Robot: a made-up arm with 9 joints. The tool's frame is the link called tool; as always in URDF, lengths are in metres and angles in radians. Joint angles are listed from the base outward.
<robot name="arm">
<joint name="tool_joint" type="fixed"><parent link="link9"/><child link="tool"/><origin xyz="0.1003 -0.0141 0.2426" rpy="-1.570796 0 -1.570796"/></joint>
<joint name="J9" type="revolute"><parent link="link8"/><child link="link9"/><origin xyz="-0.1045 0.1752 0.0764" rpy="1.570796 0 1.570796"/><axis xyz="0 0 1"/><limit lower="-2.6" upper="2.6"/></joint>
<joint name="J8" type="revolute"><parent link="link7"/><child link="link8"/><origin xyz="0.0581 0.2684 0.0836" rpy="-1.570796 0 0"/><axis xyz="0 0 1"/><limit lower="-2.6" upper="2.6"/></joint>
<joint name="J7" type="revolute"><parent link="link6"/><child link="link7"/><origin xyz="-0.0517 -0.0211 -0.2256" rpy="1.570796 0 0"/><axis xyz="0 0 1"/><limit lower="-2.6" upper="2.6"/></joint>
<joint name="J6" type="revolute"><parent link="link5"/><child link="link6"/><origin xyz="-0.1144 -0.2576 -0.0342" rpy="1.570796 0 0"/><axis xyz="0 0 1"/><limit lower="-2.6" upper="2.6"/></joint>
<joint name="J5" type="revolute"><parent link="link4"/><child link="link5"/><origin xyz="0.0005 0.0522 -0.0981" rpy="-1.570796 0 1.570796"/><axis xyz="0 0 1"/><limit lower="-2.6" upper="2.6"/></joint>
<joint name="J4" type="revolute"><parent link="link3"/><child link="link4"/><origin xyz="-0.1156 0.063 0.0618" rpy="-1.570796 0 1.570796"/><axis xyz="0 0 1"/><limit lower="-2.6" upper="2.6"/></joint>
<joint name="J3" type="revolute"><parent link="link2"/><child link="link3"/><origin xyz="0.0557 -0.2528 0.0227" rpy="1.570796 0 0"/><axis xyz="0 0 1"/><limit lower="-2.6" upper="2.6"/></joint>
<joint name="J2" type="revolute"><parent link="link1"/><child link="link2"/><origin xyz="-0.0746 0.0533 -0.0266" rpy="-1.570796 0 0"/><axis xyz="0 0 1"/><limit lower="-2.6" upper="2.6"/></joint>
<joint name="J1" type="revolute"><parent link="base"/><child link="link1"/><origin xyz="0 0 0.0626" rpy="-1.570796 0 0"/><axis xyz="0 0 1"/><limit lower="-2.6" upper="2.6"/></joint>
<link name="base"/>
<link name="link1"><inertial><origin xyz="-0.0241 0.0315 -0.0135"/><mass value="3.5"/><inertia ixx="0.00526" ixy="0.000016" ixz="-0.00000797" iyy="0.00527" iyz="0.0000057" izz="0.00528"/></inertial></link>
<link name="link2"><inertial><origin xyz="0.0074 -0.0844 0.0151"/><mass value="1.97"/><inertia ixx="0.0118" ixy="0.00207" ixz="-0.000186" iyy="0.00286" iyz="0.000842" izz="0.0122"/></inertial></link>
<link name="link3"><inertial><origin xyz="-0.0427 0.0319 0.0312"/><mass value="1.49"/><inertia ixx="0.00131" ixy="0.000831" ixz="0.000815" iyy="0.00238" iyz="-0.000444" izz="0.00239"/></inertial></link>
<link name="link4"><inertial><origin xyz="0.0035 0.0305 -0.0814"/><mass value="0.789"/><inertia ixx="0.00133" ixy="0" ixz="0.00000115" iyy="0.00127" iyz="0.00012" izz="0.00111"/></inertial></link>
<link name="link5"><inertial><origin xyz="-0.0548 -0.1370 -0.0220"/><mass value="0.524"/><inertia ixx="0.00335" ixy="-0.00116" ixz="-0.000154" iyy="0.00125" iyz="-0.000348" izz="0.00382"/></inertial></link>
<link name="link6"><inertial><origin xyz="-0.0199 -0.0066 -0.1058"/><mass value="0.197"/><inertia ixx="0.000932" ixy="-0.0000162" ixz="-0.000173" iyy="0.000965" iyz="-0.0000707" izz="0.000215"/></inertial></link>
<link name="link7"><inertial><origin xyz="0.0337 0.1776 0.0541"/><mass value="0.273"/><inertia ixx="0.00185" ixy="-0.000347" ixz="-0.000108" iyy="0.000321" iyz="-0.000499" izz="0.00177"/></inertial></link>
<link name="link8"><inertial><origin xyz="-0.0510 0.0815 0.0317"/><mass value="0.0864"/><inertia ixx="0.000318" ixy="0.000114" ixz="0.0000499" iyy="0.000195" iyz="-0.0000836" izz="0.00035"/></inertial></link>
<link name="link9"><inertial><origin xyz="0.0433 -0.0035 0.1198"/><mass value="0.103"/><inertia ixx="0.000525" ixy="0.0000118" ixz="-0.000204" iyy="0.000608" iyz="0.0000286" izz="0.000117"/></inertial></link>
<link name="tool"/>
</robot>
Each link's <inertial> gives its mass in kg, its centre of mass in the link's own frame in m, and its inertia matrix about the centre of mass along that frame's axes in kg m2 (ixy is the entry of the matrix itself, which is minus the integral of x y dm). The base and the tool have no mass. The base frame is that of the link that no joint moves.
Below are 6 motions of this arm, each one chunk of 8 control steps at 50 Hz.
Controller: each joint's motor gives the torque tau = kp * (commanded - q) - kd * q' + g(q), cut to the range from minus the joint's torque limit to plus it. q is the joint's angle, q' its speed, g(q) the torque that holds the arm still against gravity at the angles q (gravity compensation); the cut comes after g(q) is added. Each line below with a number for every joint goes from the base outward.
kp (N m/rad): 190 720 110 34 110 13 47 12 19
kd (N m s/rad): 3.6 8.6 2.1 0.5 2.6 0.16 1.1 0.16 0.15
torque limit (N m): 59 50 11 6 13 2.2 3.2 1.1 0.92
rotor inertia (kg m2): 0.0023 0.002 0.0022 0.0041 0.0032 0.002 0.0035 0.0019 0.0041
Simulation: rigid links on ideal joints. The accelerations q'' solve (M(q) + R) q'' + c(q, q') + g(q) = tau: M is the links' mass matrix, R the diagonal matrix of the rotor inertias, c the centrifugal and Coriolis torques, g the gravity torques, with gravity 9.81 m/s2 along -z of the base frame. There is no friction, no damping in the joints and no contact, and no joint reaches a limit. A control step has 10 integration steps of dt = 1/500 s. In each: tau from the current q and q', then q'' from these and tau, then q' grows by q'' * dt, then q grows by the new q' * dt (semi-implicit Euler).
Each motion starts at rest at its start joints. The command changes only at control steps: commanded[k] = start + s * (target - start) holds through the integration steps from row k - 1 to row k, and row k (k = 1, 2, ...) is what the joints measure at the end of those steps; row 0 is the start. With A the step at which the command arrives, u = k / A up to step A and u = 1 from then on. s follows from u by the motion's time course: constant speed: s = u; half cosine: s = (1 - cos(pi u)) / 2; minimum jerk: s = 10 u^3 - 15 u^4 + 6 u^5; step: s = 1 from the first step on.
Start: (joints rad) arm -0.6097 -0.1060 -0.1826 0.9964 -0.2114 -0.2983 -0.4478 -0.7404 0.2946
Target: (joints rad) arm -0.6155 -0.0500 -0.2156 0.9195 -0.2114 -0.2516 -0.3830 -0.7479 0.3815
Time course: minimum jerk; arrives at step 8
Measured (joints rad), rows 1 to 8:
1: -0.6094 -0.1056 -0.1827 0.9961 -0.2112 -0.2982 -0.4475 -0.7408 0.2955
2: -0.6078 -0.1027 -0.1833 0.9937 -0.2099 -0.2969 -0.4456 -0.7433 0.3016
3: -0.6049 -0.0954 -0.1844 0.9859 -0.2071 -0.2913 -0.4406 -0.7496 0.3167
4: -0.6019 -0.0837 -0.1864 0.9709 -0.2037 -0.2787 -0.4322 -0.7582 0.3390
5: -0.6011 -0.0700 -0.1901 0.9512 -0.2013 -0.2603 -0.4209 -0.7641 0.3615
6: -0.6039 -0.0576 -0.1964 0.9325 -0.2017 -0.2415 -0.4084 -0.7622 0.3775
7: -0.6101 -0.0494 -0.2050 0.9201 -0.2055 -0.2290 -0.3961 -0.7513 0.3842
8: -0.6179 -0.0461 -0.2147 0.9159 -0.2117 -0.2273 -0.3852 -0.7353 0.3834

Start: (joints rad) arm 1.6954 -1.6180 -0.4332 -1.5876 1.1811 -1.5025 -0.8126 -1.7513 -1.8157
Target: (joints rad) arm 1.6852 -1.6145 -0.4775 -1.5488 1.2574 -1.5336 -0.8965 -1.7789 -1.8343
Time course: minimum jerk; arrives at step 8
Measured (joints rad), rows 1 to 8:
1: 1.6954 -1.6181 -0.4333 -1.5873 1.1816 -1.5028 -0.8133 -1.7513 -1.8159
2: 1.6955 -1.6183 -0.4338 -1.5858 1.1846 -1.5048 -0.8176 -1.7516 -1.8171
3: 1.6956 -1.6188 -0.4362 -1.5820 1.1921 -1.5100 -0.8284 -1.7538 -1.8201
4: 1.6956 -1.6190 -0.4414 -1.5767 1.2042 -1.5189 -0.8455 -1.7596 -1.8245
5: 1.6953 -1.6185 -0.4498 -1.5711 1.2193 -1.5303 -0.8657 -1.7689 -1.8290
6: 1.6945 -1.6170 -0.4607 -1.5667 1.2345 -1.5416 -0.8841 -1.7792 -1.8324
7: 1.6931 -1.6150 -0.4720 -1.5637 1.2470 -1.5497 -0.8961 -1.7874 -1.8342
8: 1.6913 -1.6130 -0.4812 -1.5610 1.2553 -1.5517 -0.9002 -1.7911 -1.8346

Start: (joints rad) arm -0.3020 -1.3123 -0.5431 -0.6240 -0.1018 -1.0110 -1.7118 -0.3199 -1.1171
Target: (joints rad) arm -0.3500 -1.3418 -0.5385 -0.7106 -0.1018 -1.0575 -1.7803 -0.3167 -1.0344
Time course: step
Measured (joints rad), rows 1 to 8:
1: -0.3088 -1.3245 -0.5486 -0.6496 -0.1124 -0.9955 -1.7387 -0.3053 -1.0711
2: -0.3210 -1.3392 -0.5429 -0.6869 -0.1123 -0.9903 -1.7773 -0.3028 -1.0066
3: -0.3336 -1.3478 -0.5344 -0.7112 -0.1058 -1.0169 -1.7924 -0.3234 -1.0045
4: -0.3452 -1.3498 -0.5302 -0.7238 -0.0995 -1.0638 -1.7888 -0.3402 -1.0376
5: -0.3549 -1.3479 -0.5318 -0.7321 -0.0956 -1.1083 -1.7798 -0.3368 -1.0525
6: -0.3621 -1.3449 -0.5365 -0.7381 -0.0943 -1.1346 -1.7735 -0.3200 -1.0421
7: -0.3663 -1.3424 -0.5407 -0.7394 -0.0947 -1.1381 -1.7717 -0.3051 -1.0302
8: -0.3675 -1.3412 -0.5427 -0.7340 -0.0959 -1.1220 -1.7727 -0.3014 -1.0301

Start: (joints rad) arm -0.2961 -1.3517 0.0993 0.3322 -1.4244 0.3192 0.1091 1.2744 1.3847
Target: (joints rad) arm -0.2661 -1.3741 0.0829 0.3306 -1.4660 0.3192 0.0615 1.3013 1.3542
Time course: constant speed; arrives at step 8
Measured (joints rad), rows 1 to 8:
1: -0.2958 -1.3533 0.0973 0.3330 -1.4276 0.3192 0.1061 1.2773 1.3821
2: -0.2950 -1.3562 0.0947 0.3345 -1.4328 0.3188 0.1018 1.2816 1.3768
3: -0.2934 -1.3594 0.0926 0.3366 -1.4382 0.3182 0.0973 1.2859 1.3717
4: -0.2910 -1.3623 0.0907 0.3387 -1.4435 0.3184 0.0923 1.2900 1.3680
5: -0.2877 -1.3651 0.0890 0.3403 -1.4487 0.3196 0.0866 1.2941 1.3649
6: -0.2837 -1.3679 0.0873 0.3411 -1.4537 0.3213 0.0804 1.2984 1.3614
7: -0.2791 -1.3707 0.0856 0.3408 -1.4587 0.3230 0.0739 1.3026 1.3573
8: -0.2740 -1.3737 0.0840 0.3395 -1.4635 0.3239 0.0674 1.3062 1.3534

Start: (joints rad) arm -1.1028 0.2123 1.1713 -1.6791 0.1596 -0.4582 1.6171 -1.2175 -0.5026
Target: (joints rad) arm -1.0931 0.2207 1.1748 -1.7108 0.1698 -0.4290 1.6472 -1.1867 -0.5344
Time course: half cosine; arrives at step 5
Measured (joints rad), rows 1 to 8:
1: -1.1022 0.2127 1.1710 -1.6807 0.1606 -0.4560 1.6183 -1.2163 -0.5047
2: -1.1005 0.2141 1.1704 -1.6860 0.1636 -0.4486 1.6219 -1.2116 -0.5123
3: -1.0983 0.2164 1.1700 -1.6946 0.1677 -0.4368 1.6277 -1.2031 -0.5243
4: -1.0965 0.2191 1.1704 -1.7031 0.1711 -0.4256 1.6342 -1.1937 -0.5346
5: -1.0954 0.2210 1.1719 -1.7082 0.1719 -0.4201 1.6397 -1.1874 -0.5381
6: -1.0946 0.2217 1.1741 -1.7097 0.1707 -0.4211 1.6438 -1.1857 -0.5356
7: -1.0934 0.2215 1.1761 -1.7101 0.1689 -0.4248 1.6472 -1.1862 -0.5329
8: -1.0921 0.2211 1.1775 -1.7108 0.1673 -0.4284 1.6500 -1.1865 -0.5332

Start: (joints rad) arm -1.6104 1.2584 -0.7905 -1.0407 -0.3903 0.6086 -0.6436 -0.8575 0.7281
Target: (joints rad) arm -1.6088 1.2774 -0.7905 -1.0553 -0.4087 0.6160 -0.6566 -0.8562 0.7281
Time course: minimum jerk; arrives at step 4
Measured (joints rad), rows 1 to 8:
1: -1.6102 1.2592 -0.7897 -1.0419 -0.3910 0.6086 -0.6440 -0.8573 0.7281
2: -1.6090 1.2635 -0.7869 -1.0475 -0.3947 0.6094 -0.6459 -0.8567 0.7281
3: -1.6073 1.2711 -0.7852 -1.0563 -0.4018 0.6127 -0.6487 -0.8563 0.7284
4: -1.6068 1.2780 -0.7880 -1.0601 -0.4079 0.6172 -0.6517 -0.8562 0.7288
5: -1.6079 1.2812 -0.7929 -1.0558 -0.4099 0.6194 -0.6552 -0.8556 0.7287
6: -1.6096 1.2813 -0.7960 -1.0495 -0.4091 0.6188 -0.6587 -0.8548 0.7278
7: -1.6109 1.2799 -0.7961 -1.0474 -0.4080 0.6177 -0.6609 -0.8549 0.7270
8: -1.6112 1.2783 -0.7941 -1.0505 -0.4078 0.6171 -0.6610 -0.8562 0.7271

